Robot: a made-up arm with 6 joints. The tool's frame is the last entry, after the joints. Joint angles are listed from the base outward. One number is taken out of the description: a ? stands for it. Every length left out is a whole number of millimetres.
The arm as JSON. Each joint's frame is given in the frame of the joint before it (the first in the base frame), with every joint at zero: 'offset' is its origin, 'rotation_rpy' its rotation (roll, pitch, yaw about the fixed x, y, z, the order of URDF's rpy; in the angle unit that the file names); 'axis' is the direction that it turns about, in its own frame. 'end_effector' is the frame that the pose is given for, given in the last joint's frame.
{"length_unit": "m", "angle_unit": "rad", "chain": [
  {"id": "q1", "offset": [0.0, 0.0, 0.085], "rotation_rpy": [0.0, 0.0, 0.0], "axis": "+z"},
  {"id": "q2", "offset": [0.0, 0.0, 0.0], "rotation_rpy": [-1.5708, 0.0, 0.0], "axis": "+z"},
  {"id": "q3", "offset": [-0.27, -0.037, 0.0], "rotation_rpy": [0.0, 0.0, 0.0], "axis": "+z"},
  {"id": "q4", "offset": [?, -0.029, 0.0], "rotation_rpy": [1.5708, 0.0, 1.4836], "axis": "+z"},
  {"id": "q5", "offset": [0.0, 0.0, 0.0], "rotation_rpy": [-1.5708, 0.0, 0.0], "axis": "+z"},
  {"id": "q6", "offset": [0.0, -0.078, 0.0], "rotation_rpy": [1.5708, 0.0, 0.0], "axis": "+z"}
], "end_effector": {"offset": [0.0, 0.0, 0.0], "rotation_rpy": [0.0, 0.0, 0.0]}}
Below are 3 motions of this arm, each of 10 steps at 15 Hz.
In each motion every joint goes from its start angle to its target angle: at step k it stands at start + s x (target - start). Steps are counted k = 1, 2, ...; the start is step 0. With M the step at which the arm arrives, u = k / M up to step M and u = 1 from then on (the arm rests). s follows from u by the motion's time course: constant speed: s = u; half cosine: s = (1 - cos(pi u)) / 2; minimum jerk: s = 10 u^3 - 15 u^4 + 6 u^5.
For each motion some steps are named. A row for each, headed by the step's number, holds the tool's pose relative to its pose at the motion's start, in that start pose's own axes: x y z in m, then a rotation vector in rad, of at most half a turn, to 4 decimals.
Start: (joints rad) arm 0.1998 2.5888 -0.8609 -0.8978 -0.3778 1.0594
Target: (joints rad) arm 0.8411 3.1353 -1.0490 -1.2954 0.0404 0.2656
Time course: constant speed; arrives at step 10
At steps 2, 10:
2: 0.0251 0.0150 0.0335 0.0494 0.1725 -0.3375
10: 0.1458 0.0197 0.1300 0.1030 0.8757 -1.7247

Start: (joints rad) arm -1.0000 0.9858 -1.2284 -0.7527 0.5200 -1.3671
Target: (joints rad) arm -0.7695 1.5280 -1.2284 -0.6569 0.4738 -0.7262
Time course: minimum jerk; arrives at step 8
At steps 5, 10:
5: -0.0951 0.0154 0.0954 -0.3001 -0.2810 0.3526
10: -0.1398 0.0296 0.1195 -0.4474 -0.3401 0.4667

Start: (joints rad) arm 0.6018 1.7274 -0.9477 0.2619 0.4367 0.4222
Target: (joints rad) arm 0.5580 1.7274 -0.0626 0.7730 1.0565 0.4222
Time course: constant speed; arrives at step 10
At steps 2, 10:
2: 0.0403 -0.0269 0.0086 0.1203 0.2643 0.1242
10: 0.1856 -0.0902 -0.0498 0.5443 1.2484 0.7329

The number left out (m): 0.165
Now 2 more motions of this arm.
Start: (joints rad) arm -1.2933 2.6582 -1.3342 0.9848 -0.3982 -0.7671
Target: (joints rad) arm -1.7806 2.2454 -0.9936 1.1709 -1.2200 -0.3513
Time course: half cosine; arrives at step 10
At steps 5, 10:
5: -0.0321 -0.1248 -0.0437 0.4630 -0.2743 0.4633
10: -0.0213 -0.2327 -0.1209 0.9647 -0.5820 0.8157

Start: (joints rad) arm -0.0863 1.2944 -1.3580 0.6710 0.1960 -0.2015
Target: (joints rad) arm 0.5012 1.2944 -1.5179 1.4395 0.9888 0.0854
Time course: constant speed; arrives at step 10
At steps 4, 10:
4: 0.0267 0.0632 -0.0138 -0.3764 0.3912 0.3698
10: 0.0371 0.1431 -0.0882 -0.9776 1.1237 0.7486

